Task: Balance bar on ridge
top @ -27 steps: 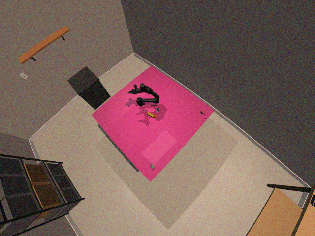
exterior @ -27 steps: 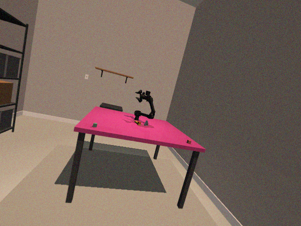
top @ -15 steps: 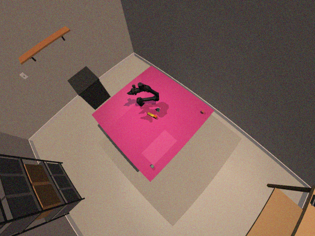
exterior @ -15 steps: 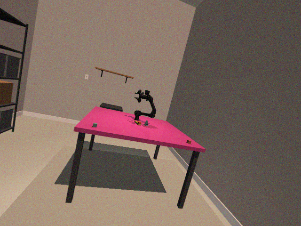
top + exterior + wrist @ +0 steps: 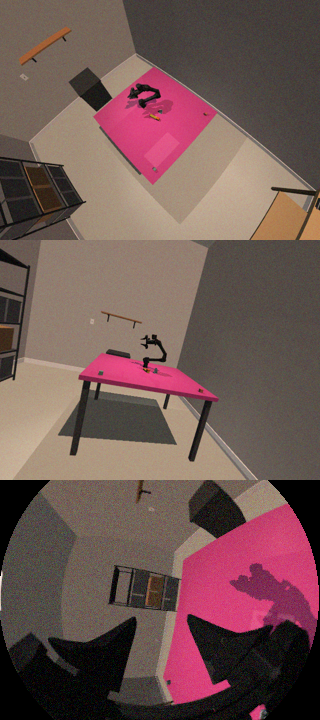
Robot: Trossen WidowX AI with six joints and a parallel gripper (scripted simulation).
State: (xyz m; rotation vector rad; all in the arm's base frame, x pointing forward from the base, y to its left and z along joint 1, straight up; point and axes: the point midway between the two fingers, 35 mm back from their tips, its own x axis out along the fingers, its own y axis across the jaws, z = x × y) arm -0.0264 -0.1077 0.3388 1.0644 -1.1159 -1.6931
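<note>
The bar lies 32 cm ahead of my gripper tip, 31 cm below it and 13 cm to the left of it. Round my gripper tip: small orange block (78 cm ahead, 64 cm to the left, 32 cm below); small green block (78 cm ahead, 36 cm to the right, 32 cm below).
</note>
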